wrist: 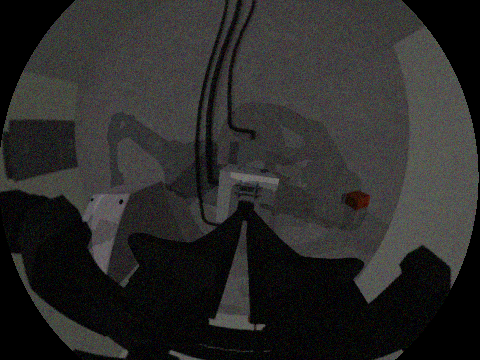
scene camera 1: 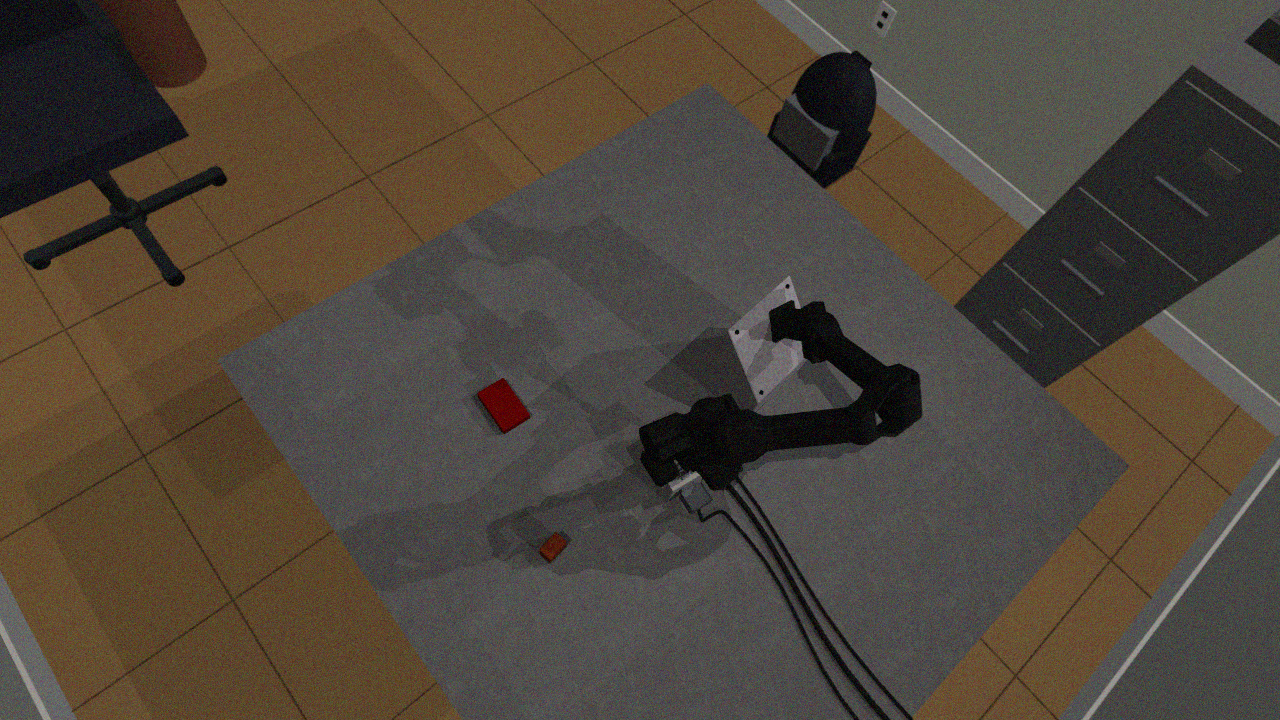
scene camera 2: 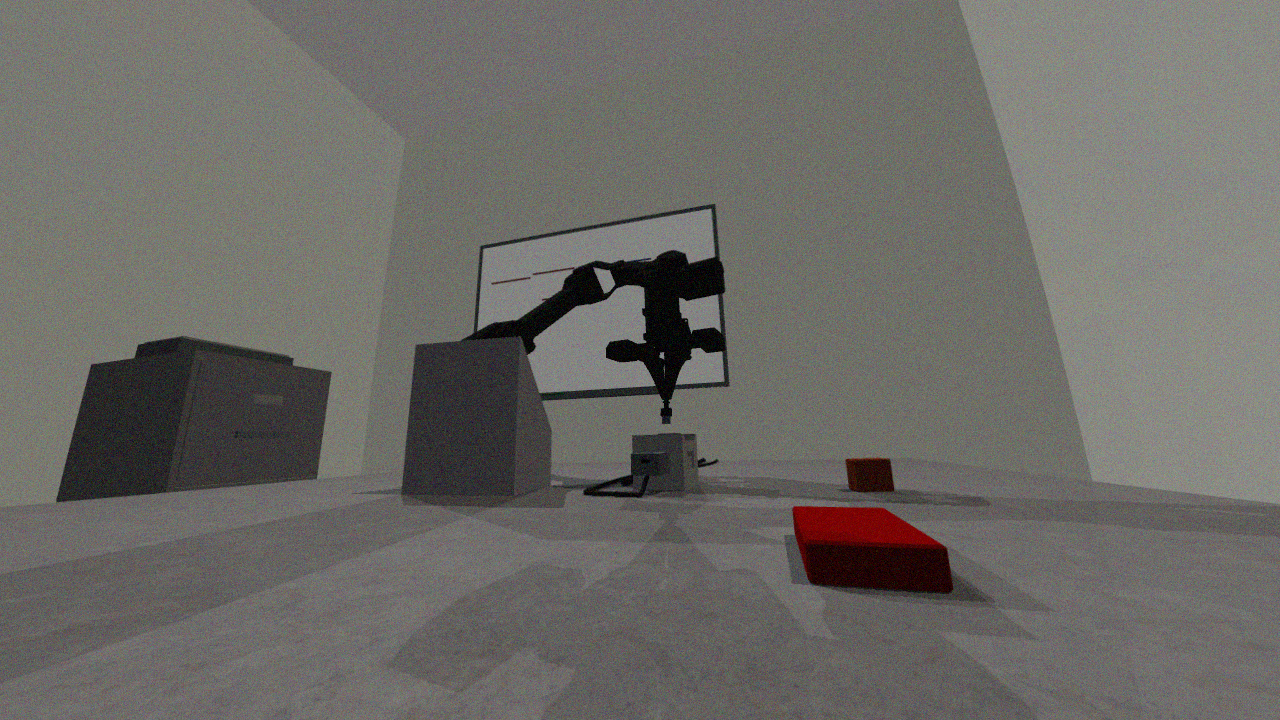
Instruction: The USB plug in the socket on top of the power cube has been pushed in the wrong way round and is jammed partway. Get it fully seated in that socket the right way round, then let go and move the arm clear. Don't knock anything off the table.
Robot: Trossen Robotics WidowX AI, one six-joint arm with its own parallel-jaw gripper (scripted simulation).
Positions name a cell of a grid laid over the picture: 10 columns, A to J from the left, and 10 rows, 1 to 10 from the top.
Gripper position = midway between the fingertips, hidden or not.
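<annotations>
The gripper appears in the wrist view (F6), scene camera 1 (F7) and scene camera 2 (F6).
</annotations>
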